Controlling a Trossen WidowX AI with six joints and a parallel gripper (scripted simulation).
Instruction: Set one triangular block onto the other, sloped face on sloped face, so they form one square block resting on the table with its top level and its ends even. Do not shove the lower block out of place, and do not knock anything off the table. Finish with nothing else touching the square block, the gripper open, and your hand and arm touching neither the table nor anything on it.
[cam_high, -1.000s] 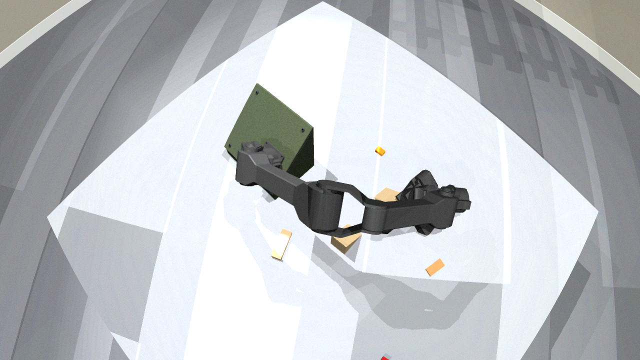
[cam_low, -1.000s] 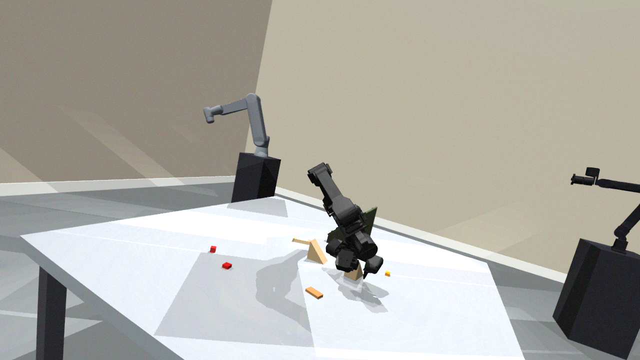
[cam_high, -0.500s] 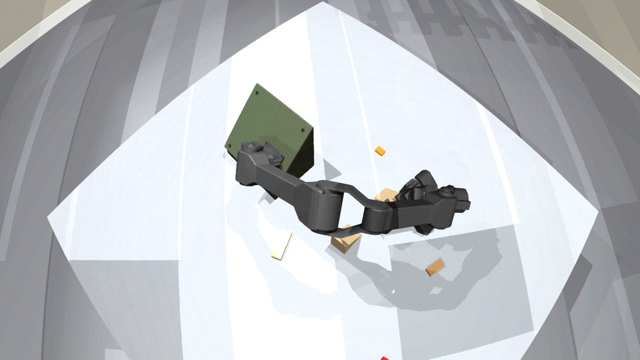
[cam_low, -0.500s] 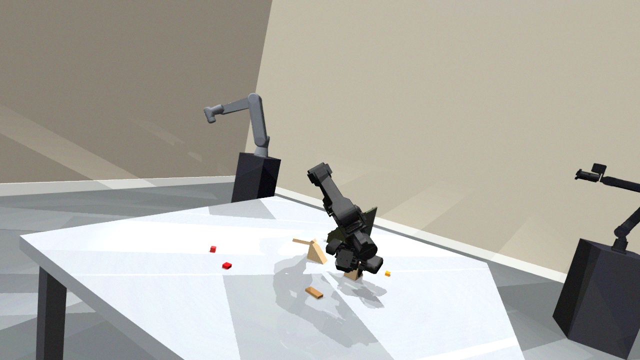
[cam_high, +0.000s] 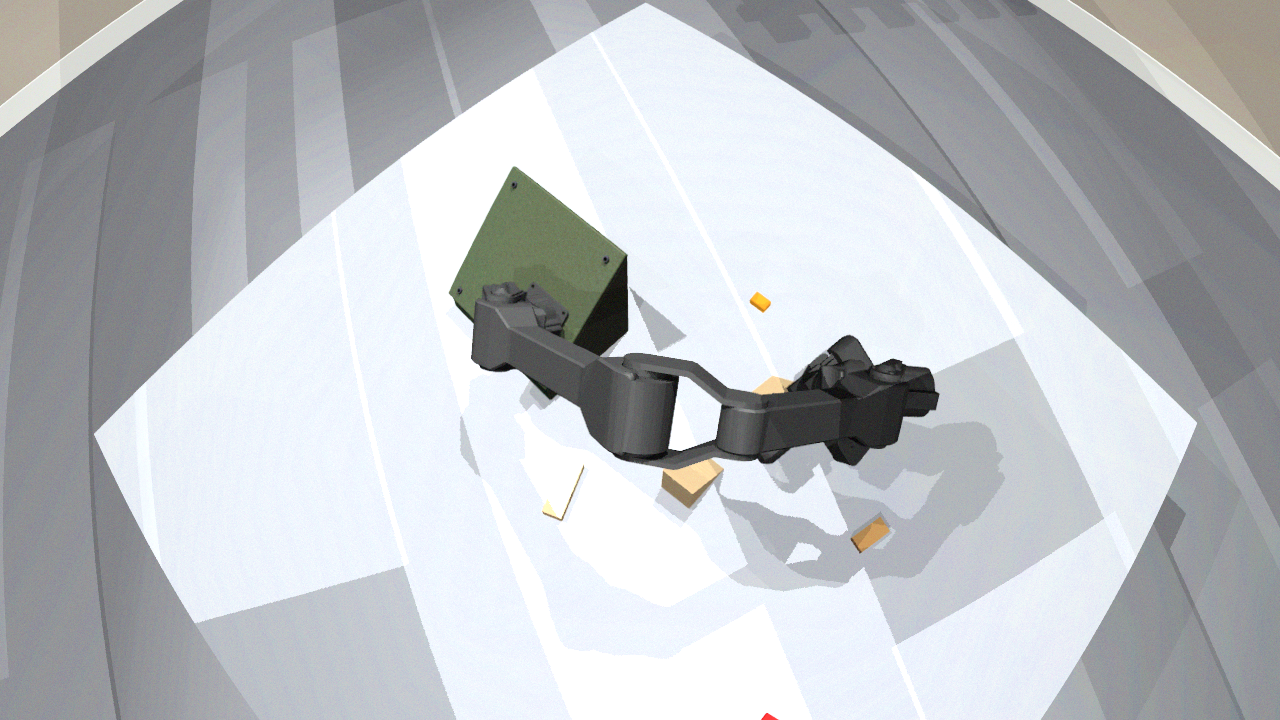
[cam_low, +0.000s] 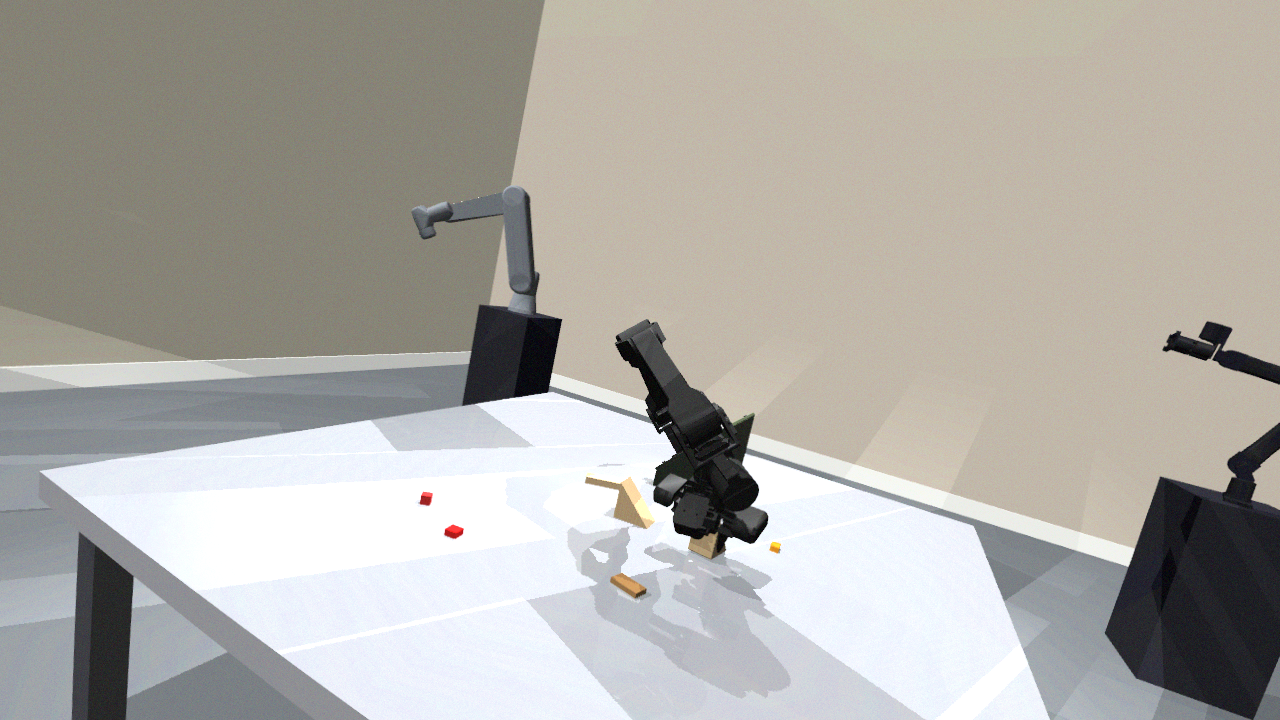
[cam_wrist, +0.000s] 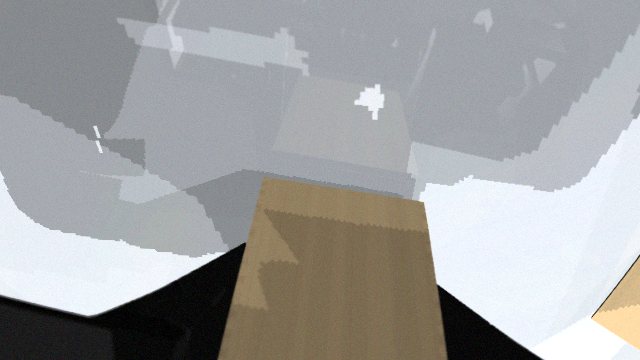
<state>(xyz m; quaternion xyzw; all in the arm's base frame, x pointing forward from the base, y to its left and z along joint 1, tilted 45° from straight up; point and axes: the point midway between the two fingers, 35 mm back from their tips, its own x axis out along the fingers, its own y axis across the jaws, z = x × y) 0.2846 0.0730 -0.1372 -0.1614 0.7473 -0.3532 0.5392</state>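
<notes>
My gripper tip is now 12 cm past the cube, 10 cm to the right of it and 1 cm above it. Round my gripper tip: thin plank (12 cm behind, 27 cm to the right, 1 cm below).
</notes>
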